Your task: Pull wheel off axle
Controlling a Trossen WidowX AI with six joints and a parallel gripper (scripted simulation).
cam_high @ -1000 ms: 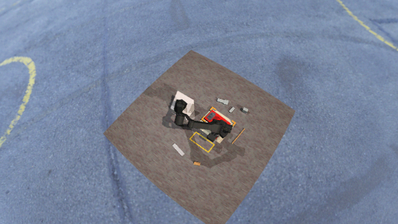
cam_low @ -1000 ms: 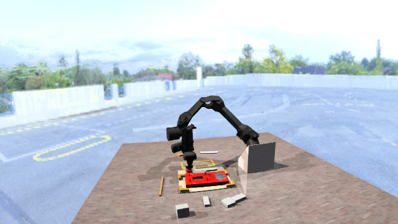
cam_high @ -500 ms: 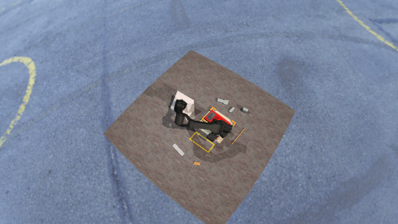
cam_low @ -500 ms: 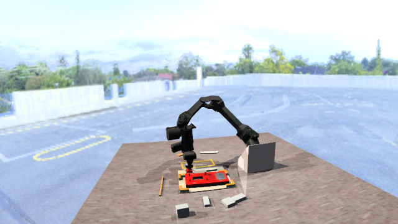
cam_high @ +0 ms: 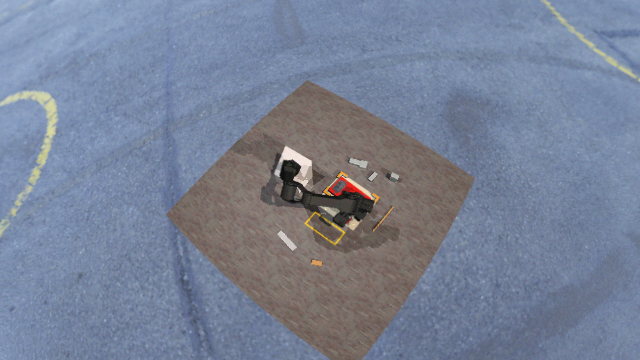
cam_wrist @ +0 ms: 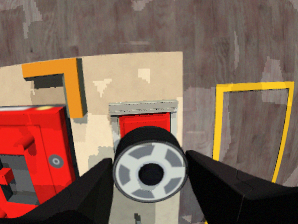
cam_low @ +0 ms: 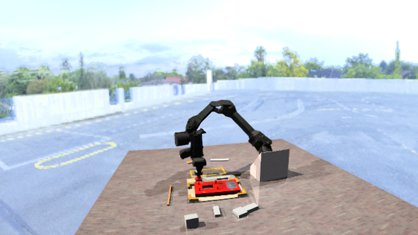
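The upright axle is 10 mm below my gripper tip. The rest, counted from my gripper tip: dark grey wheel: right at my gripper tip; then orange stick: 140 mm ahead, 120 mm to the left, 50 mm below.
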